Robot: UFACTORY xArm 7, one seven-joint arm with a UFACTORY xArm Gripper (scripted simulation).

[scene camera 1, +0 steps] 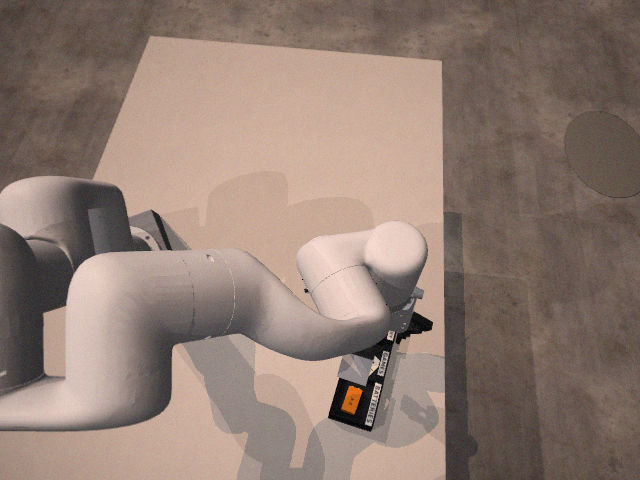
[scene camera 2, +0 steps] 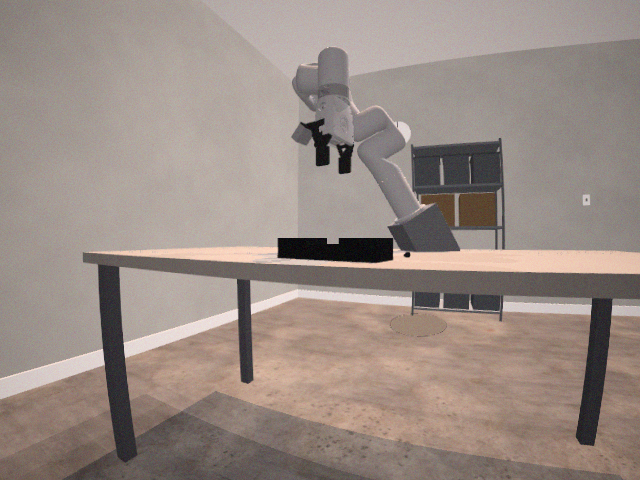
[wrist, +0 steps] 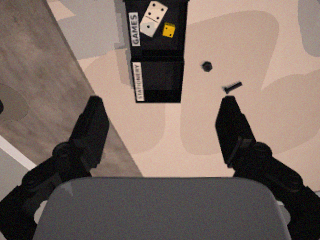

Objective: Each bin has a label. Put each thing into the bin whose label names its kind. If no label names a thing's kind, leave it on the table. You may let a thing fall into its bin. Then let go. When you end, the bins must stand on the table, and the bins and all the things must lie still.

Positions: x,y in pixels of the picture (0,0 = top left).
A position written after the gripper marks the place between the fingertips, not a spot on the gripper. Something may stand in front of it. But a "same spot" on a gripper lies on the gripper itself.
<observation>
gripper: scene camera 1; scene camera 2 334,169; wrist
same spot on gripper: (wrist: 74,159) = (scene camera 1: 402,333)
</observation>
